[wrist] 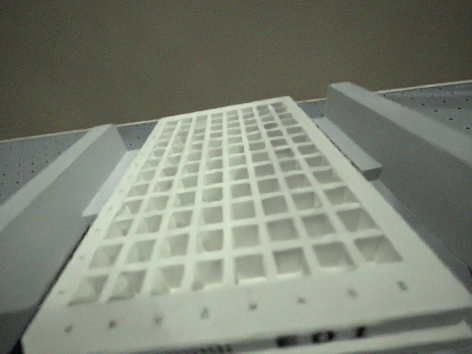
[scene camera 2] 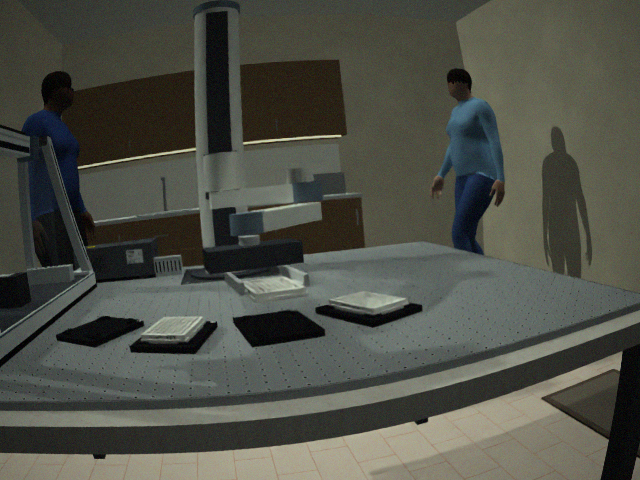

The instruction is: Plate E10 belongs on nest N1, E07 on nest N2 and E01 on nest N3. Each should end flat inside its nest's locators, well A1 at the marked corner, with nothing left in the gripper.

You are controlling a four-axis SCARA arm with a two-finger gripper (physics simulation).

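Frame: origin at the arm's base, x ahead, y left, z up, level; centimetres.
Seen in the pictures: gripper, fingertip midpoint: (wrist: 222, 124) (scene camera 2: 274, 284).
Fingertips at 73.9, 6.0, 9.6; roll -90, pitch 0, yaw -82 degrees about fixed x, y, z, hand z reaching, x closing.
A point is followed by its place in that frame, as x, y, z.
My gripper (scene camera 2: 270, 282) {73.9, 6.0, 9.6} (wrist: 222, 124) {73.9, 6.0, 9.6} is shut on the white well plate E01 (scene camera 2: 279, 290) {77.4, 6.3, 9.3} (wrist: 220, 310) {65.7, 5.1, 9.3}, with a finger along each long side. The plate looks level and is raised above the table, behind a bare black nest (scene camera 2: 279, 328) {74.9, 5.9, 2.5}. Its printed label, E01, shows at the near edge in the wrist view. A second white plate (scene camera 2: 175, 327) {73.4, -11.8, 3.9} sits on a black nest (scene camera 2: 160, 348) {80.0, -14.3, 2.2} left of centre. A third white plate (scene camera 2: 369, 301) {69.8, 22.8, 3.8} sits on the right black nest (scene camera 2: 373, 320) {77.8, 21.0, 2.5}. The far left black nest (scene camera 2: 98, 332) {67.9, -28.6, 2.4} is bare. Nest names and the other plates' labels are unreadable.
A dark grey box (scene camera 2: 121, 259) {-3.5, -36.5, 8.2} and a small white slotted block (scene camera 2: 168, 265) {-4.5, -20.0, 4.6} stand at the back left. A framed enclosure (scene camera 2: 66, 206) {9.8, -51.4, 27.6} stands at the left edge. The arm's column (scene camera 2: 219, 103) {7.7, 0.4, 52.4} rises behind the perforated table (scene camera 2: 465, 310) {78.4, 38.3, 1.3}. Two people stand beyond it.
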